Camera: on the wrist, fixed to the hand. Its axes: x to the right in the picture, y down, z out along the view.
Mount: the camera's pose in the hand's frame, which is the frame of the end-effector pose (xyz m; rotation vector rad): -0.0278 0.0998 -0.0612 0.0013 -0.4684 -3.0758
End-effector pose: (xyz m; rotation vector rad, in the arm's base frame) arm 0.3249 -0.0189 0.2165 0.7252 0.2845 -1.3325
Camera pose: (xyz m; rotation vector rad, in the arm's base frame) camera 0.4256 0.0470 0.2180 0.4996 -0.5121 1.8039
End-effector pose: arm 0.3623 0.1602 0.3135 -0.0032 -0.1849 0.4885
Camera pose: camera 0.3025 0.2379 0.2437 0.3479 -0.4059 -2.6034
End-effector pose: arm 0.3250 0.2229 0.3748 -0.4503 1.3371 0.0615
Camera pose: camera 0.2321 0.2985 0.3634 -1.7583 -0.8989 -2.0919
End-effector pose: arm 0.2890 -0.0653 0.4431 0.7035 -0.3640 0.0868
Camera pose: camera 0.2614 0.0515 0.4517 0.5773 0.6082 -2.9675
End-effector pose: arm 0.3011 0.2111 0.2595 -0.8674 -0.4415 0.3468
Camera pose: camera 0.2969 0.2184 0.1395 0.6557 -1.5666 -2.2883
